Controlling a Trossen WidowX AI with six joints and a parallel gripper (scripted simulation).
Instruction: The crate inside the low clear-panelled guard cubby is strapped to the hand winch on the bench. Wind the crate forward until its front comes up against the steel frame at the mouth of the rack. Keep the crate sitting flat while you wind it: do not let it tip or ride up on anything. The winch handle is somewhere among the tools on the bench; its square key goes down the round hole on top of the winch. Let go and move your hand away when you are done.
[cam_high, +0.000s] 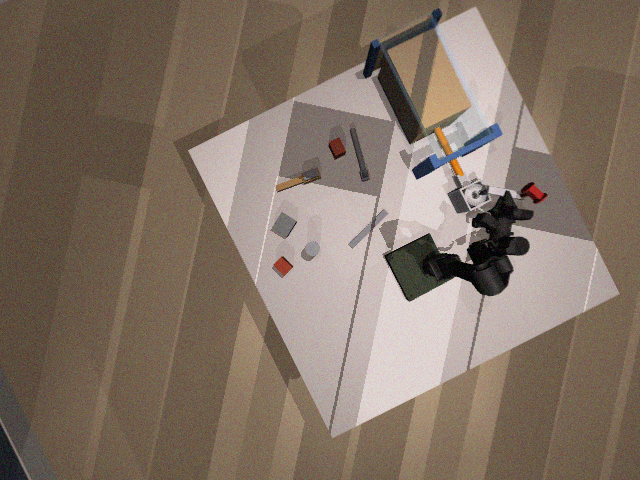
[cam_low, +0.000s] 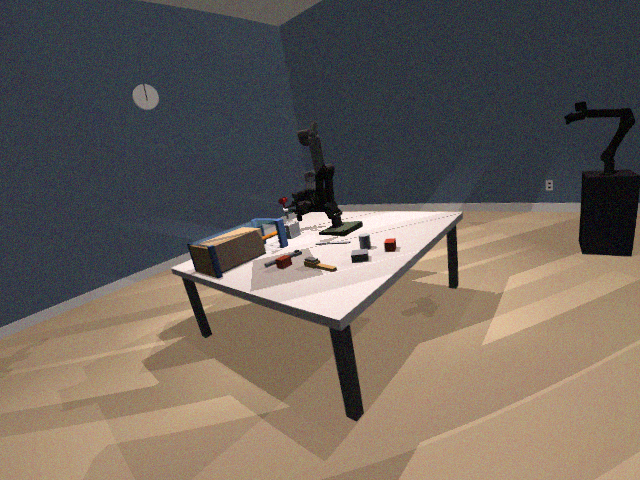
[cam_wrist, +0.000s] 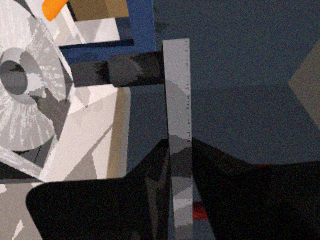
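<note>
Right now my gripper tip is 4 cm below the red knob, 4 cm past it and 3 cm to the left of it. Round my gripper tip: winch handle (1 cm to the right, 1 cm behind, 1 cm above); blue frame (19 cm ahead, 7 cm below, 4 cm to the left); grey winch (14 cm below, 4 cm to the left, 1 cm ahead).
</note>
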